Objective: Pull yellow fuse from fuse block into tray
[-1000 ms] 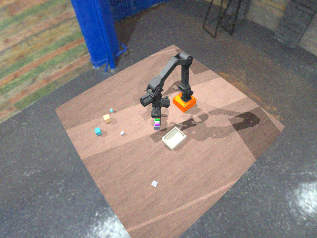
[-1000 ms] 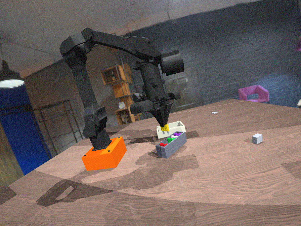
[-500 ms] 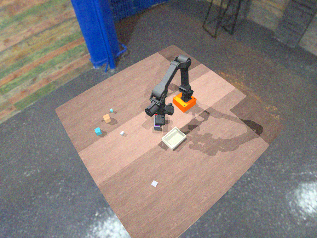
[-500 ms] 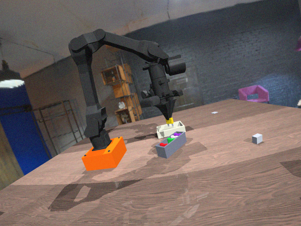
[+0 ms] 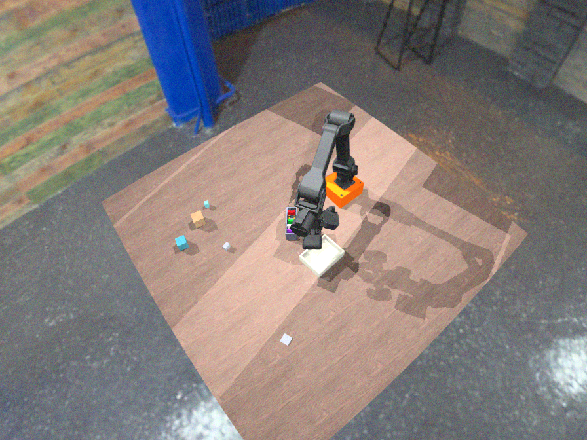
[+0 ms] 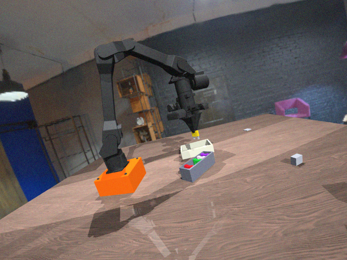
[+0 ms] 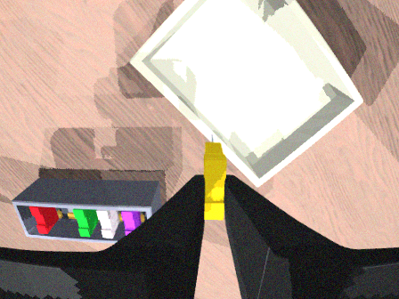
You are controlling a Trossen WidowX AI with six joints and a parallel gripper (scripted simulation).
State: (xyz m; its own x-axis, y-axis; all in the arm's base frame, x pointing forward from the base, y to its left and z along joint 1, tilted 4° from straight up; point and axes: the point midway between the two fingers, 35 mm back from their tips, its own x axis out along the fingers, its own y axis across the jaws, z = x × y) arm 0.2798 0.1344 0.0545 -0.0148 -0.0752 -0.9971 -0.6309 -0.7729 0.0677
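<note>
My gripper tip is 9 cm above the cream tray, 5 cm to the right of it and 1 cm past it. The rest, counted from my gripper tip: purple fuse: 10 cm to the right, 7 cm below, 2 cm ahead; then yellow fuse: 1 cm below; then white fuse: 11 cm to the right, 7 cm below.
</note>
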